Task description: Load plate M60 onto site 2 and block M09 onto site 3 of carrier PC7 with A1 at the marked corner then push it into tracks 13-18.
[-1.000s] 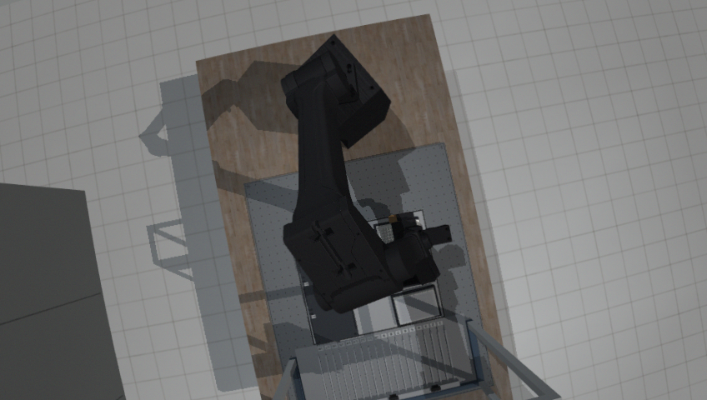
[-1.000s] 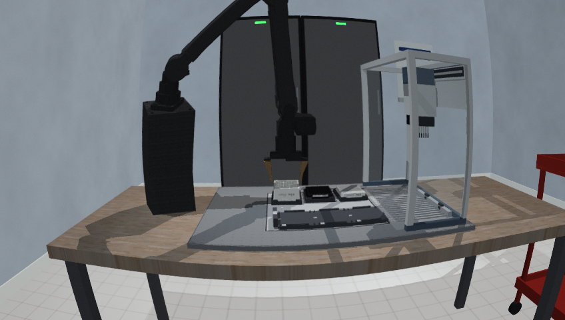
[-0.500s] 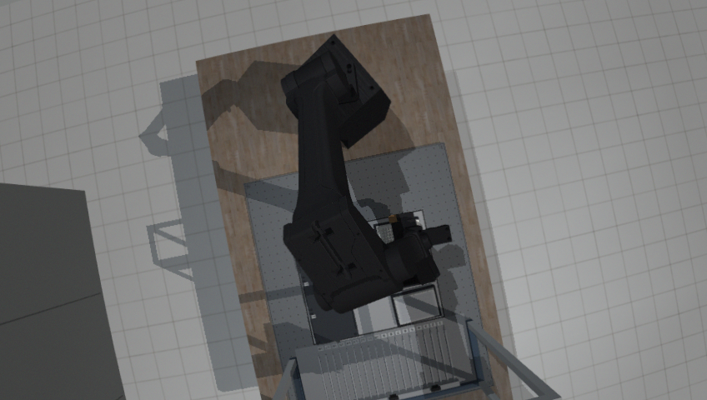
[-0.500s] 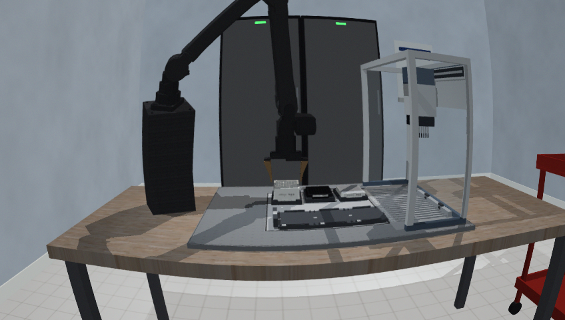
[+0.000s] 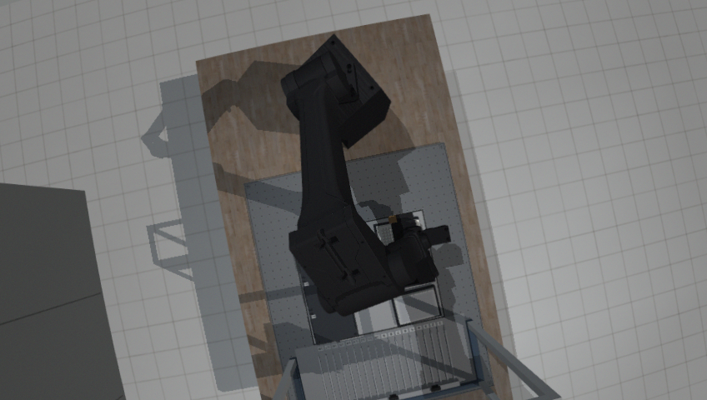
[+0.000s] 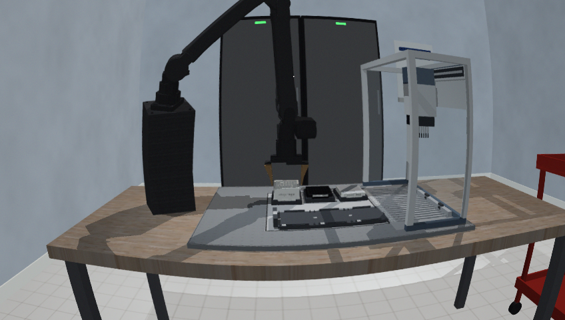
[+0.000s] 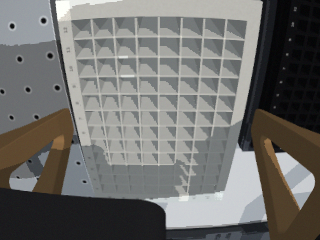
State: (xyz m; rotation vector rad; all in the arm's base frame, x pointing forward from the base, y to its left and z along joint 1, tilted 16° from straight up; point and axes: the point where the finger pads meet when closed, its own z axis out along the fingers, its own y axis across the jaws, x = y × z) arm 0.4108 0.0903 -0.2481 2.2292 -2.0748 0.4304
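My gripper is now 50 mm above the nest S1. Round my hand: black 96-well plate M06 (110 mm ahead, 40 mm below, 20 mm to the left); then dark carrier PC7 (250 mm to the right, 140 mm ahead, 40 mm below); then nest S3 (220 mm ahead, 50 mm below, 20 mm to the left).
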